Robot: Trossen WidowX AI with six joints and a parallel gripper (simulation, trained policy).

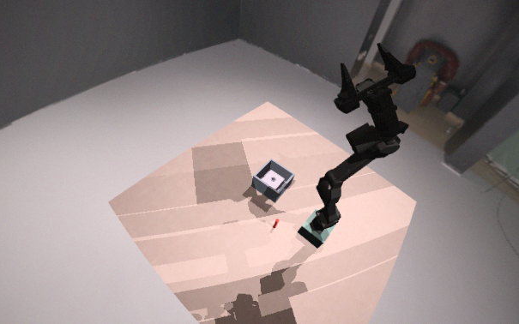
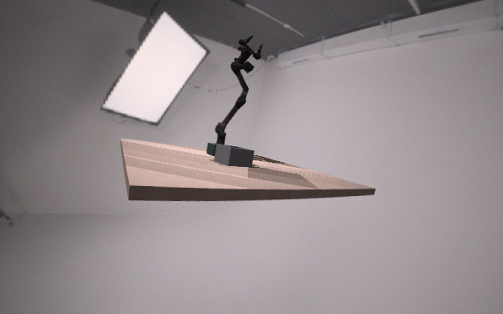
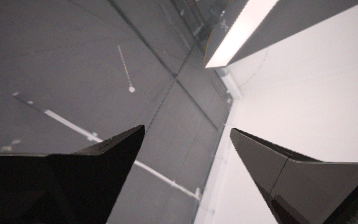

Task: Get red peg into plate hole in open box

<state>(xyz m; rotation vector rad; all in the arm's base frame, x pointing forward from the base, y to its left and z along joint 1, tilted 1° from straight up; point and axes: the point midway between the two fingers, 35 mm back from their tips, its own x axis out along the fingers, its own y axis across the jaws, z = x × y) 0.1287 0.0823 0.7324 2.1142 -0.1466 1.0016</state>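
Right now the red peg is 60 mm to the left of my gripper tip and 800 mm below it. The rest, counted from my gripper tip: grey box 180 mm ahead, 110 mm to the right, 810 mm below.
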